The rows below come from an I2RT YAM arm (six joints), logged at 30 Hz.
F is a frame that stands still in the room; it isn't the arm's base.
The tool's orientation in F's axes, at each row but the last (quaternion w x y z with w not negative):
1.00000 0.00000 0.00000 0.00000
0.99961 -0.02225 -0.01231 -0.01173
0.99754 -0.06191 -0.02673 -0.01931
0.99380 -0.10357 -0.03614 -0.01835
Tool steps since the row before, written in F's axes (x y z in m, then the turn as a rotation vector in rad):
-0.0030 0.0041 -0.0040 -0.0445 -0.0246 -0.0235
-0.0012 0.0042 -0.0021 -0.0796 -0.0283 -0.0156
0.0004 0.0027 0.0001 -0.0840 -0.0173 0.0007
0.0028 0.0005 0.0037 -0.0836 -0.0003 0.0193
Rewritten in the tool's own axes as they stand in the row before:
-0.0030 0.0041 -0.0040 -0.0445 -0.0246 -0.0235
-0.0013 0.0043 -0.0019 -0.0793 -0.0295 -0.0149
0.0003 0.0027 0.0004 -0.0832 -0.0208 0.0028
0.0031 -0.0001 0.0035 -0.0819 -0.0079 0.0245

